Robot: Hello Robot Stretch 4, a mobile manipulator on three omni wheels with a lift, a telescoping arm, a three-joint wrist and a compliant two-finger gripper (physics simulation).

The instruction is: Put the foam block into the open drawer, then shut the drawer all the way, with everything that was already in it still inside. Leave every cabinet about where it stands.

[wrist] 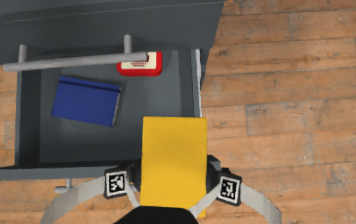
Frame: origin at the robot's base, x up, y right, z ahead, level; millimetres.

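Seen in the pictures: end effector, tool point: [175, 174].
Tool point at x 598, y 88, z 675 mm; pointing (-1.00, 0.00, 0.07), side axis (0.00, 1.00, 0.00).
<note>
Pixels of each thing's top centre, then the offset from my tool point to it. "pt": a spot on its surface instead. Level surfaces: height alone.
- yellow foam block, middle of its top: [173, 165] dy +0, dx +27, dz +12 mm
- blue book, middle of its top: [84, 100] dy -213, dx -223, dz +107 mm
- cream box, middle of its top: [138, 59] dy -98, dx -212, dz +198 mm
- grey bar handle, surface spot: [75, 61] pt dy -149, dx -56, dz +137 mm
- open drawer's own handle, surface spot: [62, 189] pt dy -227, dx -187, dz -73 mm
- Wooden floor, its level: dx -626 mm
A yellow foam block [174, 155] is at the lower middle of the wrist view, between the two fingertips. My gripper [173, 175] is shut on the block, one dark pad on each side. The open drawer [150, 100] of a dark grey cabinet [170, 25] shows at the upper left. The block overlaps the drawer's front right corner in the view and hides it; its height above the drawer is hard to tell. A blue book [86, 102] lies inside at the left. A red and cream box [140, 71] lies near the back, partly hidden by a handle.
A grey bar handle [75, 61] on the cabinet's upper front reaches across the back of the drawer in the view. Part of the open drawer's own handle [62, 189] shows below its front panel [55, 172]. Wooden floor [280, 100] shows to the right of the cabinet.
</note>
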